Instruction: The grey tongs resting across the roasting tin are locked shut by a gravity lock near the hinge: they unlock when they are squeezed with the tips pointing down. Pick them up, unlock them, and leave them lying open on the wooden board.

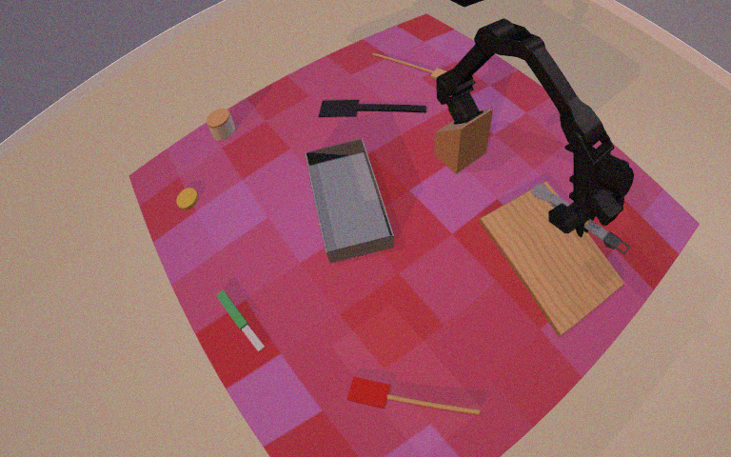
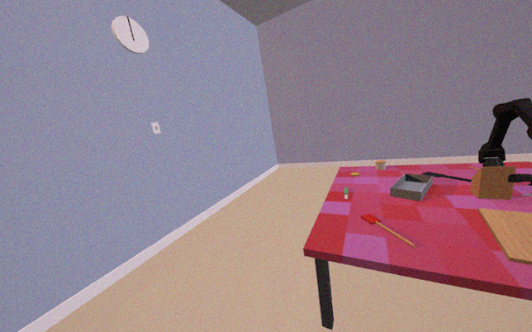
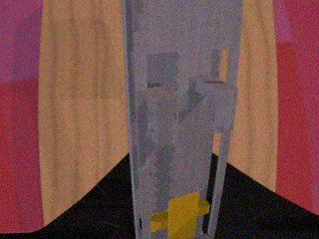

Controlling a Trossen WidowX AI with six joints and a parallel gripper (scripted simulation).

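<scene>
Right now my gripper tip is 14 cm above the wooden board and 4 cm to the left of it. Also, from my gripper tip: yellow lock piece (4 cm above, 1 cm to the right); red spatula (51 cm ahead, 14 cm below, 1 cm to the right); grey roasting tin (48 cm to the right, 31 cm ahead, 12 cm below).
</scene>
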